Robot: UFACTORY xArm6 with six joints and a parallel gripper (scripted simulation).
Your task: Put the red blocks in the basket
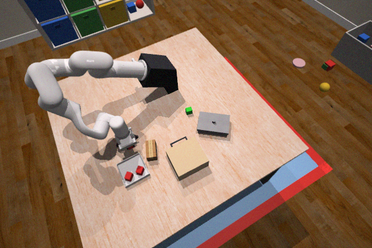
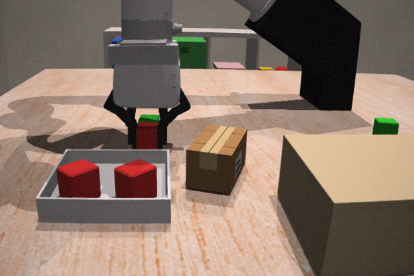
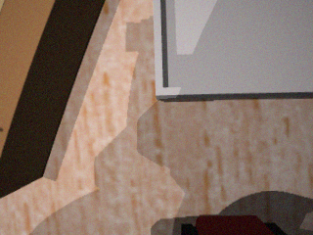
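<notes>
Right now my hand is 150 mm short of the grey basket, 40 mm to the left of it and 10 mm above it. The rest, counted from my hand: drawer: 250 mm to the left, 230 mm ahead, 20 mm above; then light wooden cabinet: 250 mm to the left, 250 mm ahead, 20 mm above; then cardboard box: 100 mm to the left, 100 mm ahead, 10 mm above.
</notes>
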